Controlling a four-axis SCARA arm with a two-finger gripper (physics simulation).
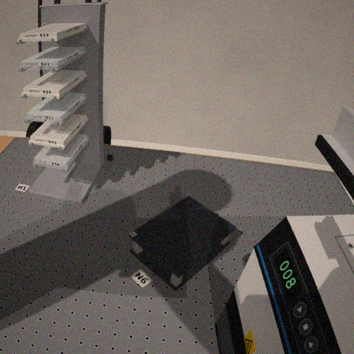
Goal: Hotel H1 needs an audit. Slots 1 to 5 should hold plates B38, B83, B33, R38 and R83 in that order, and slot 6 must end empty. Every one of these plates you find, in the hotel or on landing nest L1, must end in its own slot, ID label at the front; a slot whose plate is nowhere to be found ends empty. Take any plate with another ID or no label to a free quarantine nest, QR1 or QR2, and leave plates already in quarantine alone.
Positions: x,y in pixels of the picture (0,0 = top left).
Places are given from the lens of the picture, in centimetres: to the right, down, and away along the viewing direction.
grey hotel back panel (93,154): -21, -5, 70
